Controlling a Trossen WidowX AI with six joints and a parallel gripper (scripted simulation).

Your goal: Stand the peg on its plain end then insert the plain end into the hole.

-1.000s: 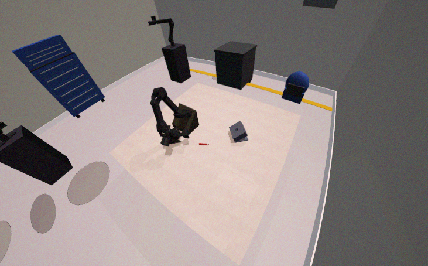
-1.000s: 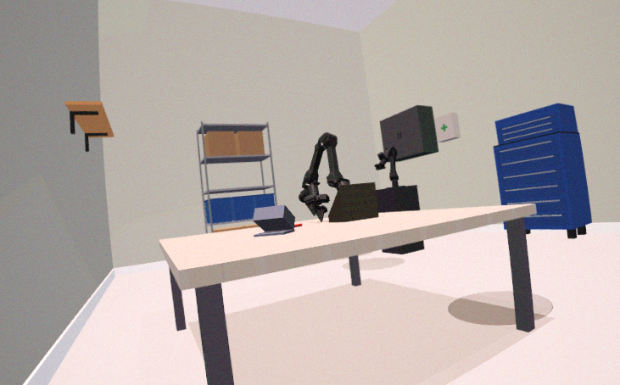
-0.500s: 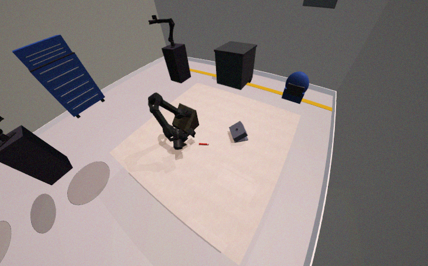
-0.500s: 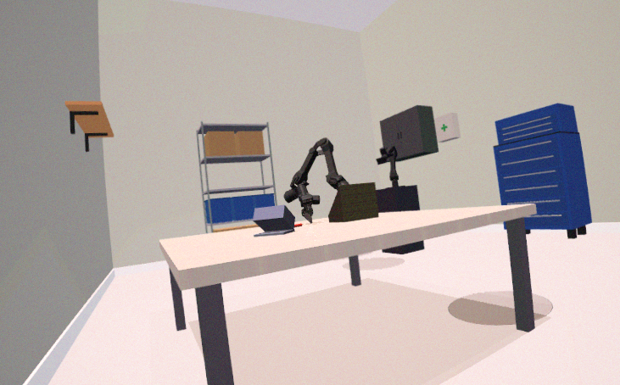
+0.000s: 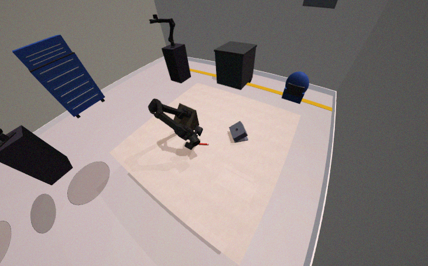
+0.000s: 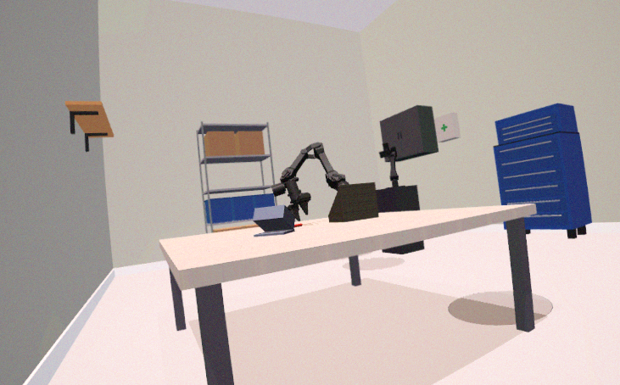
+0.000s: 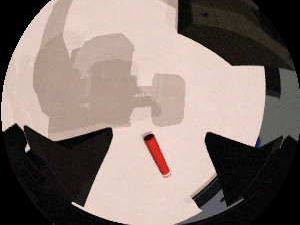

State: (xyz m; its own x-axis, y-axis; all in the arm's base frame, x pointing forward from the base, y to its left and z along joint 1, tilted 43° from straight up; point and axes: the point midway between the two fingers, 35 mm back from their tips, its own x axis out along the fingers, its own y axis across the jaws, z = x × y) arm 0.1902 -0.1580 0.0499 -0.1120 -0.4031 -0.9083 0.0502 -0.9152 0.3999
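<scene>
Right now my gripper tip is 70 mm short of the red peg, 30 mm to the right of it and 30 mm above it. Round my gripper tip: sloped panel 240 mm ahead, 240 mm to the left, 20 mm above.
</scene>
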